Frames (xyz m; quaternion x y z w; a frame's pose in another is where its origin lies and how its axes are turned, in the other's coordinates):
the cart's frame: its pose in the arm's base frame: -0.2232 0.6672 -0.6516 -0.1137 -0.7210 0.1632 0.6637
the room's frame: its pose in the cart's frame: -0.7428 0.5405 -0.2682 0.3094 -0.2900 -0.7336 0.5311
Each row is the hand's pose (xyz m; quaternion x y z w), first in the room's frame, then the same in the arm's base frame.
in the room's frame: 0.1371 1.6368 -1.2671 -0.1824 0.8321 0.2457 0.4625
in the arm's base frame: -0.4581 0.9617 0.4754 0.2497 -0.1840 0.4958 0.8112
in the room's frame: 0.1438 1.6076 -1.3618 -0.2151 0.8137 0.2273 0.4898
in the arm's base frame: -0.3794 0.9817 0.5326 0.2681 -0.1882 0.4532 0.8290
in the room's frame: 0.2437 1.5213 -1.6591 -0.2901 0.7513 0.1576 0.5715
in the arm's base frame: -0.1196 0.9683 0.7279 0.3381 -0.1954 0.3300 0.8594
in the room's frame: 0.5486 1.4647 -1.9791 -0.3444 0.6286 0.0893 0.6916
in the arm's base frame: 0.1745 0.7608 0.9906 0.4324 -0.2479 0.1708 0.8500
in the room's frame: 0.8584 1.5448 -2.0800 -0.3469 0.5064 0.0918 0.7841
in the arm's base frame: 0.2363 0.4814 1.1659 0.4792 -0.3421 0.0685 0.8054
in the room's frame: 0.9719 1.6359 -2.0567 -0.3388 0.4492 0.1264 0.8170
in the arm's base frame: 0.1757 0.3587 1.2205 0.4760 -0.4053 0.0378 0.7795
